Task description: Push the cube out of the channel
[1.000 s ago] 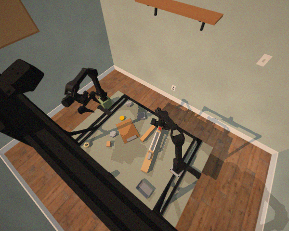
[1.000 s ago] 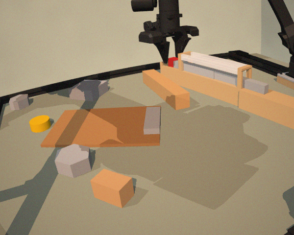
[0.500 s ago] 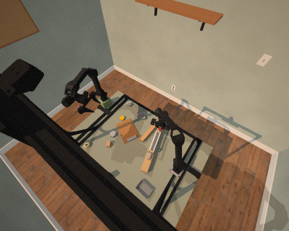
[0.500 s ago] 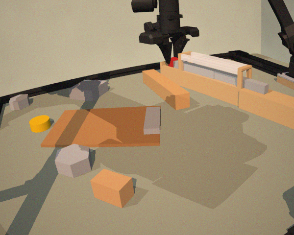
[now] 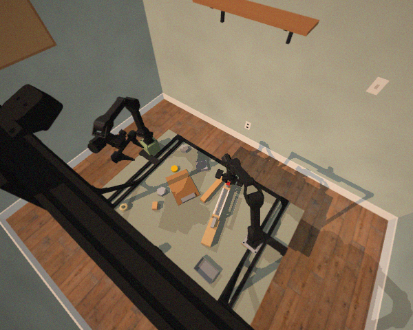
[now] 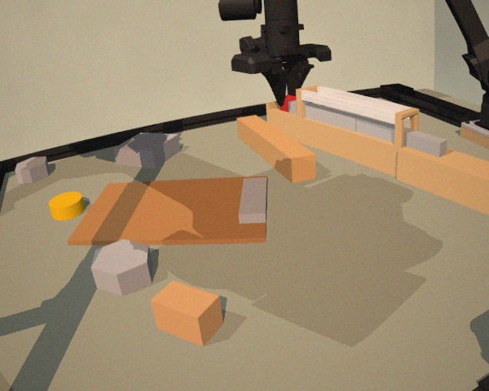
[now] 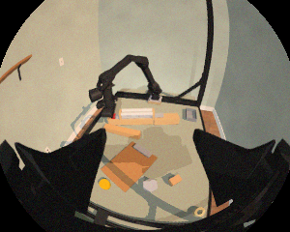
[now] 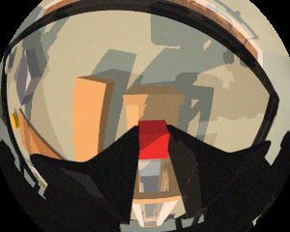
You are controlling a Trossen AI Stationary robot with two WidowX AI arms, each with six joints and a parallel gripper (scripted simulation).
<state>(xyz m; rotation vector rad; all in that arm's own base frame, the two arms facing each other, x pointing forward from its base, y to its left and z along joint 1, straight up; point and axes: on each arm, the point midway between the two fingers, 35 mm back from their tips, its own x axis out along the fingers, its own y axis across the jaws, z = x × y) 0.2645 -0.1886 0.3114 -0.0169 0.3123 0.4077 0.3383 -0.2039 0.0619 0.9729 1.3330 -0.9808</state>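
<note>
Right now the tan bar is 90 mm behind my right hand, 70 mm below it and 60 mm to the left of it. From my right hand the other things lie so: red cube (30 mm below, 10 mm behind); then channel (150 mm behind, 60 mm to the right, 30 mm below); then yellow disc (380 mm to the left, 170 mm behind, 80 mm below).
</note>
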